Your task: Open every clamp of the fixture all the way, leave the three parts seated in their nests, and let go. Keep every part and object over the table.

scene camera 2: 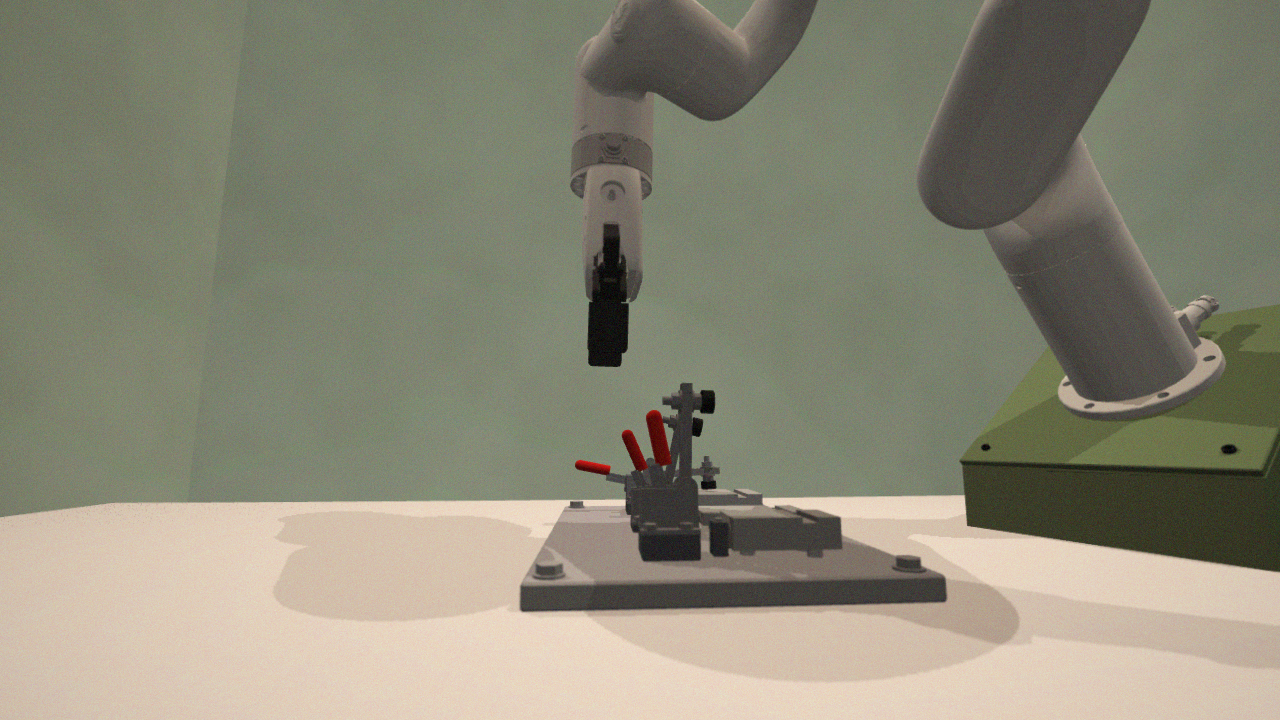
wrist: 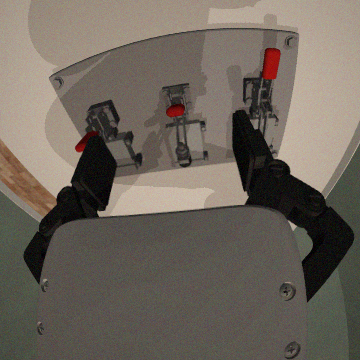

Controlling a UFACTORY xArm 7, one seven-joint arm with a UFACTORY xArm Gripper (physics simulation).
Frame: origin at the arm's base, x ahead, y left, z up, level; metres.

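Seen in the pictures: gripper, fingertip midpoint: [scene camera 2: 605, 359] [wrist: 166, 137]; arm's base at its link origin: [scene camera 2: 1137, 380].
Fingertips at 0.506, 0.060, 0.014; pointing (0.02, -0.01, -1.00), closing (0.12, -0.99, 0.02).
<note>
Offsets run from my fingertips to a thing's top centre, as dx, dy, dz. "*": to the spot under its first point. Level surfaces: height alone.
The fixture plate @(-0.072, -0.010, -0.145) [scene camera 2: 733, 590] [wrist: 220, 65] carries three clamps with red handles. The near clamp's handle @(-0.043, +0.104, -0.050) [scene camera 2: 657, 437] [wrist: 86, 141], left in the wrist view, and the middle clamp's handle @(-0.026, -0.005, -0.061) [scene camera 2: 633, 449] [wrist: 175, 110] stand steeply, with their arms raised. The far clamp's handle @(+0.005, -0.112, -0.089) [scene camera 2: 592, 466] [wrist: 271, 64], right in the wrist view, lies low, and its arm reaches level over its nest. Grey parts show at the near nest [scene camera 2: 778, 528] [wrist: 119, 152], the middle nest @(* -0.104, -0.029, -0.129) [wrist: 195, 137] and the far nest @(* -0.091, -0.148, -0.124) [wrist: 270, 131]; fingers partly cover the outer two in the wrist view. My gripper [scene camera 2: 605, 361] [wrist: 166, 137] is open and empty, above the clamps.
The pale table @(dz -0.160) [scene camera 2: 358, 662] carries the plate. Bolt heads @(+0.015, +0.161, -0.138) [scene camera 2: 548, 568] @(-0.191, +0.140, -0.138) [scene camera 2: 908, 563] stand at its near corners. The raised clamp arm [scene camera 2: 685, 434] is the tallest piece on the fixture. A green box [scene camera 2: 1118, 528] is at the right, beside the robot's base [scene camera 2: 1118, 313].
</note>
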